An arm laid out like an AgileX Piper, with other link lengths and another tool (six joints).
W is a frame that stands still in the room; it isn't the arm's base.
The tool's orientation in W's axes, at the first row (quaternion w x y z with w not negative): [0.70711, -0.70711, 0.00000, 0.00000]
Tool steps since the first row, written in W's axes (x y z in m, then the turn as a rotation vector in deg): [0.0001, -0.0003, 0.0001, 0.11, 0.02, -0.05]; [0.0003, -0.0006, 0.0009, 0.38, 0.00, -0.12]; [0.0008, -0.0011, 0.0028, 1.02, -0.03, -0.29]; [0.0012, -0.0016, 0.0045, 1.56, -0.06, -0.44]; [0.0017, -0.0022, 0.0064, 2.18, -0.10, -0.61]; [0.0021, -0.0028, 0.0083, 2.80, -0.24, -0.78]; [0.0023, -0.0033, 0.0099, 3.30, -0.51, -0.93]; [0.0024, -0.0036, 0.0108, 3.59, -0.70, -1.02]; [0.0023, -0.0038, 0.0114, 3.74, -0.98, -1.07]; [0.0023, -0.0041, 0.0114, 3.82, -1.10, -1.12]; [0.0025, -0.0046, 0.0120, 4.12, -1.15, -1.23]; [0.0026, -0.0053, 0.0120, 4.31, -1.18, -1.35]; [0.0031, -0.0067, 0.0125, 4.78, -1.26, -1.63]
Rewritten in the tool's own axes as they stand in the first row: [0.0001, -0.0001, -0.0003, 0.11, 0.05, 0.02]; [0.0003, -0.0009, -0.0006, 0.38, 0.12, 0.00]; [0.0008, -0.0028, -0.0011, 1.02, 0.29, -0.03]; [0.0012, -0.0045, -0.0016, 1.56, 0.44, -0.06]; [0.0017, -0.0064, -0.0022, 2.18, 0.61, -0.10]; [0.0021, -0.0083, -0.0028, 2.80, 0.78, -0.24]; [0.0023, -0.0099, -0.0033, 3.30, 0.93, -0.51]; [0.0024, -0.0108, -0.0036, 3.59, 1.02, -0.70]; [0.0023, -0.0114, -0.0038, 3.74, 1.07, -0.98]; [0.0023, -0.0114, -0.0041, 3.82, 1.12, -1.10]; [0.0025, -0.0120, -0.0046, 4.12, 1.23, -1.15]; [0.0026, -0.0120, -0.0053, 4.31, 1.35, -1.18]; [0.0031, -0.0125, -0.0067, 4.78, 1.63, -1.26]
